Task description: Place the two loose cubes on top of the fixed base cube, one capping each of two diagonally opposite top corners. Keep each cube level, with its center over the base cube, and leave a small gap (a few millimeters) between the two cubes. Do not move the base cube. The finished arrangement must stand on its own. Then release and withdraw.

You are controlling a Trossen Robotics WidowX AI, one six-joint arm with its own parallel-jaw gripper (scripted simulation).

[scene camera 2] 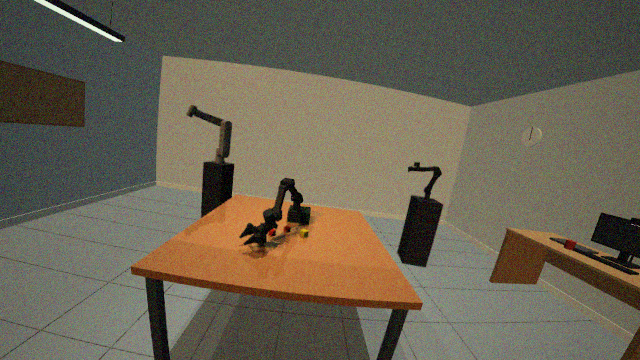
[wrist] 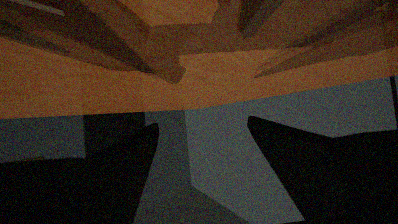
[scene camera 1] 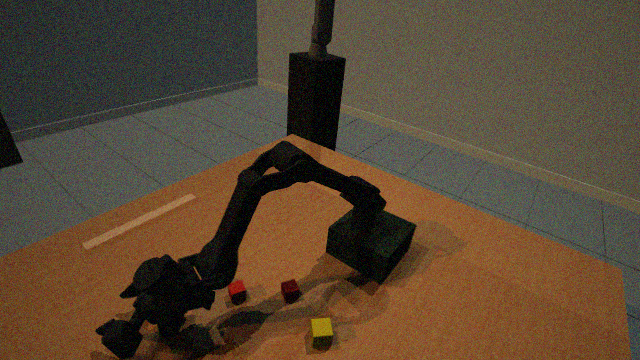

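Observation:
My gripper [scene camera 1: 109, 313] is holding nothing, it's open, and you'd find the gripper in the wrist view [wrist: 203, 124] as well.

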